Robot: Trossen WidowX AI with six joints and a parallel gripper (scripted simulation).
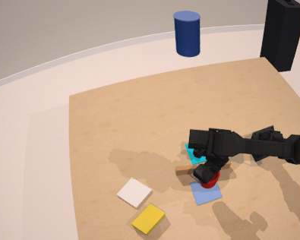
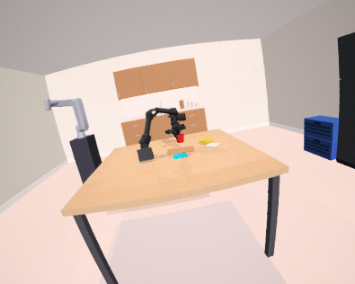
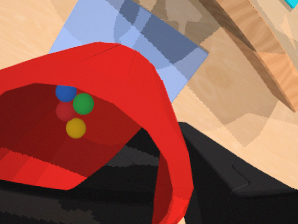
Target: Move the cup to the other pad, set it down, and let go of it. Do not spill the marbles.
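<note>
My gripper tip is 17 cm to the left of the cyan pad and 11 cm above it. From my gripper tip the other things lie so: red cup 3 cm ahead, 2 cm to the left; wooden bar 1 cm ahead, 7 cm to the right, 9 cm below; pale blue pad 2 cm ahead, 2 cm to the left, 11 cm below.
</note>
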